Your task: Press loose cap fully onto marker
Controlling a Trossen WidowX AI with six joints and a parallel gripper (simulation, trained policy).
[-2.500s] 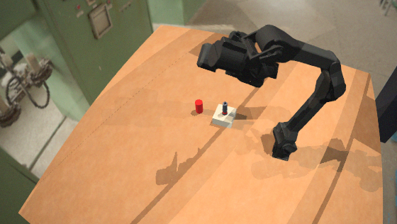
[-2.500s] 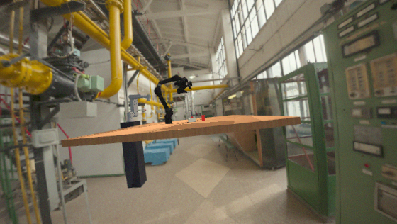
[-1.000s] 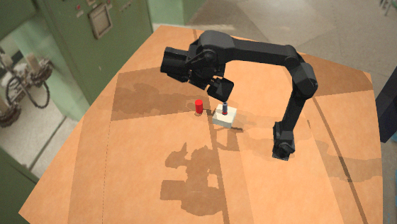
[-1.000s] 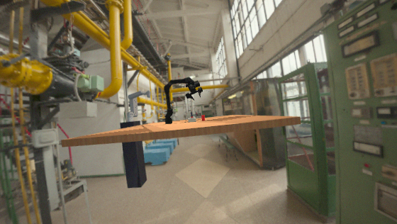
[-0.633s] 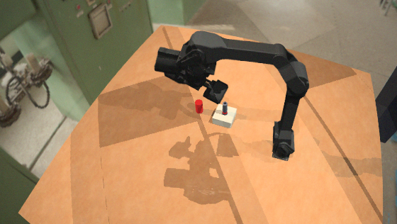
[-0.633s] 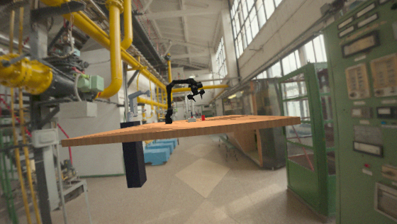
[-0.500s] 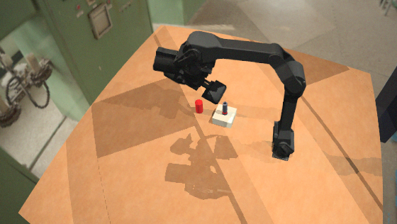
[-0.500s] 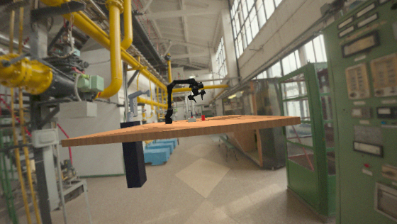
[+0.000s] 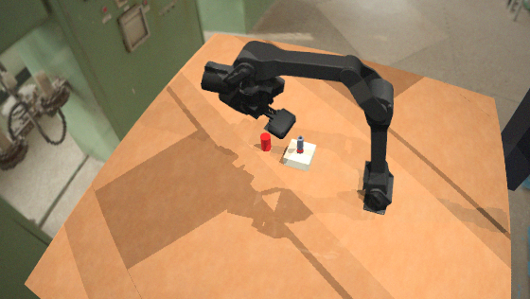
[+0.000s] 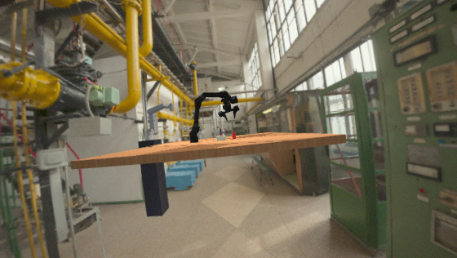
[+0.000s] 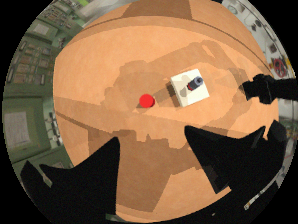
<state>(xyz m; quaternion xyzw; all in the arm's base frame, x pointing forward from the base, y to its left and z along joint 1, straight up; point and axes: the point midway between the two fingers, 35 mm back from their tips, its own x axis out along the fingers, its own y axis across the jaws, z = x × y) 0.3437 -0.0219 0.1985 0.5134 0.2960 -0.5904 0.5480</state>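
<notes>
My gripper tip is now 1 cm short of the red cap, 5 cm to the left of it and 14 cm above it. Round my gripper tip: marker 10 cm behind, 4 cm to the right, 9 cm below; white holder block 10 cm behind, 4 cm to the right, 15 cm below.
</notes>
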